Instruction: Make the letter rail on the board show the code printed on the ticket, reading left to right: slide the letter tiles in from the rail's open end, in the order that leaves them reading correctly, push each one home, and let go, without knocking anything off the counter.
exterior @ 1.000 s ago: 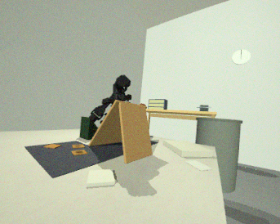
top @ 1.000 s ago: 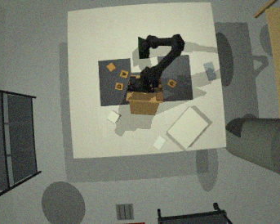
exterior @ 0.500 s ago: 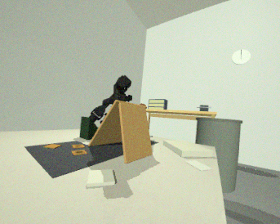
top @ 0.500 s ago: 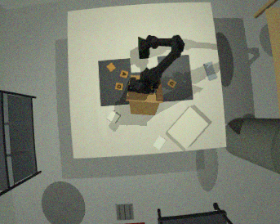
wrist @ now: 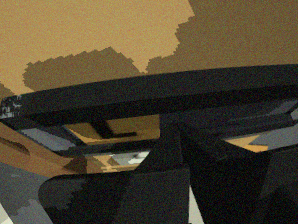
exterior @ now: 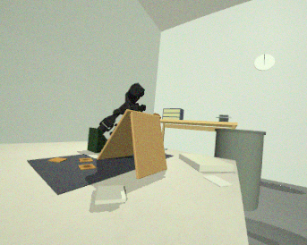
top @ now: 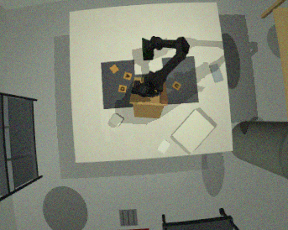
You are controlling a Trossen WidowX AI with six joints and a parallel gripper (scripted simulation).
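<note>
Right now the white ticket is 9 cm below my gripper tip, 5 cm behind it and 3 cm to the left of it. Round my gripper tip: dark mat (18 cm below, 13 cm behind, 4 cm to the left); white card (27 cm to the right, 18 cm below, 17 cm ahead); white box (34 cm ahead, 32 cm to the left, 16 cm below).
</note>
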